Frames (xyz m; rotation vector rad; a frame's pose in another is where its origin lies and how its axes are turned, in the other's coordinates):
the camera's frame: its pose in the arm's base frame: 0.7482 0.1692 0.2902 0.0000 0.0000 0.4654
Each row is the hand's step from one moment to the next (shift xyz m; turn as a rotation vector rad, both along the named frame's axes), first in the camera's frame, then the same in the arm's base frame.
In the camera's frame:
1: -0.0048 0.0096 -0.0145 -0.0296 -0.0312 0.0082
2: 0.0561 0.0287 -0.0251 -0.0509 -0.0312 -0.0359
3: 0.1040 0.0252 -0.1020 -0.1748 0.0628 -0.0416
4: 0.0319 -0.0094 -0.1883 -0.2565 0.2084 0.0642
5: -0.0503 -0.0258 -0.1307 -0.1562 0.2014 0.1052
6: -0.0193 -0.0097 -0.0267 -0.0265 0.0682 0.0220
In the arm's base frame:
1: -0.0086 0.0064 -0.0145 -0.0124 -0.0412 0.0082
2: 0.0373 0.0508 -0.0251 -0.0315 -0.0507 -0.0359
3: 0.0816 0.0692 -0.1020 -0.1844 -0.0223 -0.0416
4: 0.0327 0.0059 -0.1883 -0.3227 0.0711 0.0642
5: -0.0334 -0.0456 -0.1307 -0.2300 0.1099 0.1052
6: -0.0129 -0.0173 -0.0267 -0.0543 0.0491 0.0220

